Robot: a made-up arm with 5 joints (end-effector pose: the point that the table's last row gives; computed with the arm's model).
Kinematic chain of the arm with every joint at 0, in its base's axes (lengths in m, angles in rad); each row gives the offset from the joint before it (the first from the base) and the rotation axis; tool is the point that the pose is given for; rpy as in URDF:
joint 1: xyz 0 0 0.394 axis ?
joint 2: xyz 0 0 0 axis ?
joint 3: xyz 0.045 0 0.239 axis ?
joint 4: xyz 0.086 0 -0.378 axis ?
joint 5: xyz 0.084 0 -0.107 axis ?
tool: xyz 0 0 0 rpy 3.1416 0 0
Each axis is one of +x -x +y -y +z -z.
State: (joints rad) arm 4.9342 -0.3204 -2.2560 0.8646 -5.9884
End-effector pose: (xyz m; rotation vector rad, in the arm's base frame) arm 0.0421 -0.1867 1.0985 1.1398 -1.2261 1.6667
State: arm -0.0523 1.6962 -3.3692 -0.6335 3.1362
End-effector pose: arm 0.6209 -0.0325 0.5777 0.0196 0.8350 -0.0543
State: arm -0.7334 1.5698 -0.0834 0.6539 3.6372
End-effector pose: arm -0.1974 0.1779 0.2186 -0.5786 -0.8199 -0.2175
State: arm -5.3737 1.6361 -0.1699 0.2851 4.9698
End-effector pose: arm -0.1546 -0.1987 0.1451 -0.8140 -1.6457 2.1566
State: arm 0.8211 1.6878 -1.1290 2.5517 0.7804
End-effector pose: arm 0.0118 0.0127 0.0596 0.0344 0.0007 -1.5400
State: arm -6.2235 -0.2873 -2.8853 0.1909 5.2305
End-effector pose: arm -0.1878 -0.0112 1.1301 0.1659 0.1031 2.1432
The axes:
joint 1: +z
joint 2: +y
joint 3: +y
joint 4: +y
joint 5: -z

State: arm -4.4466 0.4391 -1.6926 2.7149 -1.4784
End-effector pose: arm -0.1132 0.4160 0.4598 -0.1885 2.1693 -1.9202
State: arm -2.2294 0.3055 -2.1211 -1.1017 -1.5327
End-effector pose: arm -0.2464 -0.3184 0.9065 0.2142 -0.0778 -0.6179
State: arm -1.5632 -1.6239 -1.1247 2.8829 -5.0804
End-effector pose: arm -0.0008 0.1068 0.6911 -0.5808 3.0560 0.2058
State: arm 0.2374 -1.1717 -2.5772 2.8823 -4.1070
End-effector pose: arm -0.3432 -0.0830 0.7844 -1.3037 1.8999 -0.3795
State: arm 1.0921 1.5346 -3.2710 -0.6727 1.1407
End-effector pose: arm 0.2802 0.5399 0.6405 -0.7571 0.0184 -0.8667
